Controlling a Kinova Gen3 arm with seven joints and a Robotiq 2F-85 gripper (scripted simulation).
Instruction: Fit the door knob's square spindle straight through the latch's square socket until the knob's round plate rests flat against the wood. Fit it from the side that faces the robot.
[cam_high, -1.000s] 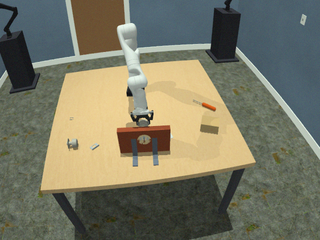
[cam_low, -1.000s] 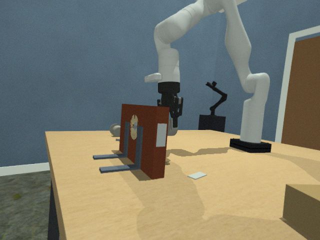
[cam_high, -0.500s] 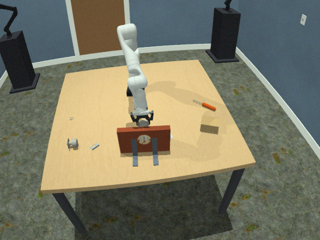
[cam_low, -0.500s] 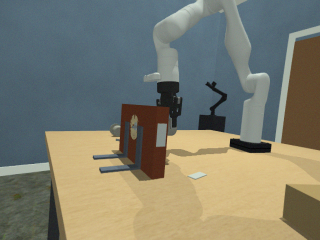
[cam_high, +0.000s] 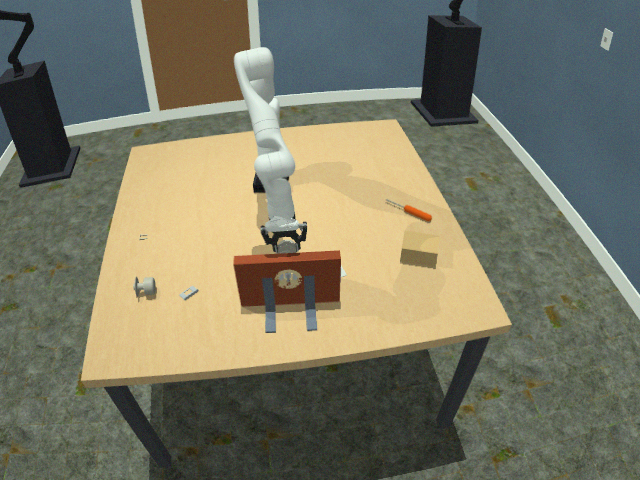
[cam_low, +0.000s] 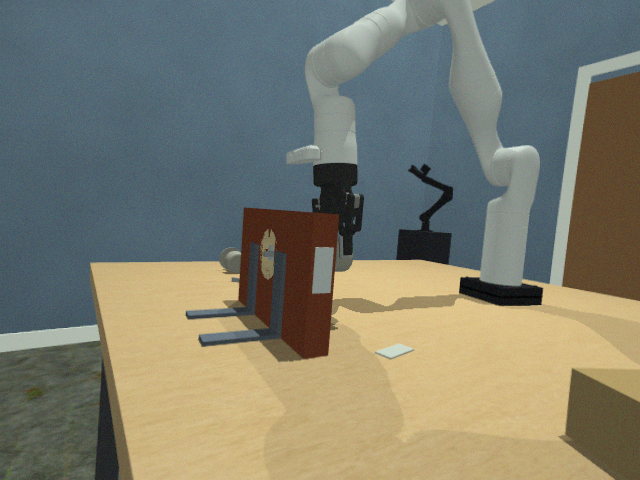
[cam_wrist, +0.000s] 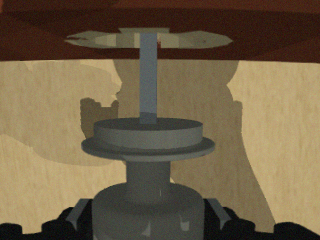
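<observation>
The wooden slab lies 100 mm ahead of my hand, 20 mm to the right of it and 20 mm below it. The rest, counted from my hand: door knob 40 mm ahead, 10 mm below; tan box 440 mm to the left, 90 mm below, 10 mm ahead.
</observation>
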